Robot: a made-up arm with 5 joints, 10 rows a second.
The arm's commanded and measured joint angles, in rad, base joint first. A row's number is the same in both.
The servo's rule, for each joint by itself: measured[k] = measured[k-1] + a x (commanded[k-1-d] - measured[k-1]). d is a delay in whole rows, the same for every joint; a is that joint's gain. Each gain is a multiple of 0.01, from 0.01 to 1. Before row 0 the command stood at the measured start. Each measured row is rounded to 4 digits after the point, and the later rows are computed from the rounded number. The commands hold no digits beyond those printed.
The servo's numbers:
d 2
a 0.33 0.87 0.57 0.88 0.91
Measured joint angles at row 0: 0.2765 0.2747 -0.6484 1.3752 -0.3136
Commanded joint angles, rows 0 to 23: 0.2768 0.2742 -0.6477 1.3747 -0.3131; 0.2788 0.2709 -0.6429 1.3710 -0.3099; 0.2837 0.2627 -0.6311 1.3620 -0.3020; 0.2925 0.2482 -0.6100 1.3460 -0.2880; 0.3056 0.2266 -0.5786 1.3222 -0.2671; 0.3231 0.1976 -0.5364 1.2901 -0.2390; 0.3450 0.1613 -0.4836 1.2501 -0.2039; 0.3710 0.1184 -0.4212 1.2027 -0.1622; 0.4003 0.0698 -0.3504 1.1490 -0.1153; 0.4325 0.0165 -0.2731 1.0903 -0.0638; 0.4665 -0.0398 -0.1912 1.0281 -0.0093; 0.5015 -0.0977 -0.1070 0.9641 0.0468; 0.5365 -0.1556 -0.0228 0.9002 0.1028; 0.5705 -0.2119 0.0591 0.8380 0.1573; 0.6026 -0.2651 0.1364 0.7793 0.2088; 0.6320 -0.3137 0.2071 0.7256 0.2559; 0.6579 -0.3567 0.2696 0.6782 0.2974; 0.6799 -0.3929 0.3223 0.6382 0.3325; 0.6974 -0.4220 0.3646 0.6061 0.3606; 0.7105 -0.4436 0.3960 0.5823 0.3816; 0.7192 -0.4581 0.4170 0.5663 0.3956; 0.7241 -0.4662 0.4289 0.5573 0.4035; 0.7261 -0.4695 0.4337 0.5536 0.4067; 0.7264 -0.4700 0.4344 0.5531 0.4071
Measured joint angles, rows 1 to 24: 0.2765 0.2747 -0.6484 1.3752 -0.3136; 0.2765 0.2747 -0.6484 1.3752 -0.3136; 0.2766 0.2743 -0.6480 1.3748 -0.3131; 0.2773 0.2713 -0.6451 1.3715 -0.3102; 0.2794 0.2638 -0.6371 1.3631 -0.3027; 0.2837 0.2502 -0.6217 1.3481 -0.2893; 0.2909 0.2297 -0.5971 1.3253 -0.2691; 0.3015 0.2018 -0.5625 1.2943 -0.2417; 0.3159 0.1666 -0.5175 1.2554 -0.2073; 0.3341 0.1247 -0.4626 1.2090 -0.1663; 0.3559 0.0769 -0.3986 1.1562 -0.1199; 0.3812 0.0244 -0.3271 1.0982 -0.0688; 0.4093 -0.0315 -0.2496 1.0365 -0.0147; 0.4397 -0.0891 -0.1683 0.9728 0.0413; 0.4716 -0.1470 -0.0854 0.9089 0.0973; 0.5042 -0.2035 -0.0030 0.8465 0.1519; 0.5367 -0.2571 0.0765 0.7874 0.2037; 0.5681 -0.3063 0.1509 0.7330 0.2512; 0.5977 -0.3501 0.2186 0.6848 0.2932; 0.6248 -0.3873 0.2777 0.6438 0.3290; 0.6488 -0.4175 0.3272 0.6106 0.3578; 0.6692 -0.4402 0.3664 0.5857 0.3795; 0.6857 -0.4558 0.3952 0.5686 0.3942; 0.6984 -0.4648 0.4144 0.5587 0.4027
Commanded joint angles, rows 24 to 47: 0.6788 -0.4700 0.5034 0.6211 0.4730; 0.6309 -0.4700 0.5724 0.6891 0.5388; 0.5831 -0.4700 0.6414 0.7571 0.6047; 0.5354 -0.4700 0.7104 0.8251 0.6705; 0.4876 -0.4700 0.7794 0.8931 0.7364; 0.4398 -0.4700 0.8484 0.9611 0.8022; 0.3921 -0.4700 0.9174 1.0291 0.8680; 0.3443 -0.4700 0.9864 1.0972 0.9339; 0.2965 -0.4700 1.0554 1.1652 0.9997; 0.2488 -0.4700 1.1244 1.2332 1.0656; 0.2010 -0.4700 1.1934 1.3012 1.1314; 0.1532 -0.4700 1.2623 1.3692 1.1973; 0.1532 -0.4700 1.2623 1.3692 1.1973; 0.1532 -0.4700 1.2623 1.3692 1.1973; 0.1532 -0.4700 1.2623 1.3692 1.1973; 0.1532 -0.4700 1.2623 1.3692 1.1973; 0.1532 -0.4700 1.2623 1.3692 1.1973; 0.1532 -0.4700 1.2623 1.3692 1.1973; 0.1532 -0.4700 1.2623 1.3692 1.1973; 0.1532 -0.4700 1.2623 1.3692 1.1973; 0.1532 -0.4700 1.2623 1.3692 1.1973; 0.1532 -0.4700 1.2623 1.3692 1.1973; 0.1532 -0.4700 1.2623 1.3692 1.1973; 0.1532 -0.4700 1.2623 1.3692 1.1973
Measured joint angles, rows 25 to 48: 0.7075 -0.4689 0.4254 0.5542 0.4063; 0.7137 -0.4699 0.4305 0.5532 0.4070; 0.7022 -0.4700 0.4721 0.6130 0.4671; 0.6787 -0.4700 0.5293 0.6800 0.5323; 0.6472 -0.4700 0.5932 0.7478 0.5982; 0.6103 -0.4700 0.6600 0.8158 0.6640; 0.5698 -0.4700 0.7281 0.8838 0.7299; 0.5269 -0.4700 0.7967 0.9518 0.7957; 0.4824 -0.4700 0.8655 1.0198 0.8615; 0.4368 -0.4700 0.9344 1.0879 0.9274; 0.3905 -0.4700 1.0034 1.1559 0.9932; 0.3437 -0.4700 1.0724 1.2239 1.0591; 0.2966 -0.4700 1.1414 1.2919 1.1249; 0.2493 -0.4700 1.2103 1.3599 1.1908; 0.2176 -0.4700 1.2399 1.3681 1.1967; 0.1963 -0.4700 1.2527 1.3691 1.1972; 0.1821 -0.4700 1.2582 1.3692 1.1973; 0.1726 -0.4700 1.2605 1.3692 1.1973; 0.1662 -0.4700 1.2615 1.3692 1.1973; 0.1619 -0.4700 1.2620 1.3692 1.1973; 0.1590 -0.4700 1.2622 1.3692 1.1973; 0.1571 -0.4700 1.2623 1.3692 1.1973; 0.1558 -0.4700 1.2623 1.3692 1.1973; 0.1549 -0.4700 1.2623 1.3692 1.1973
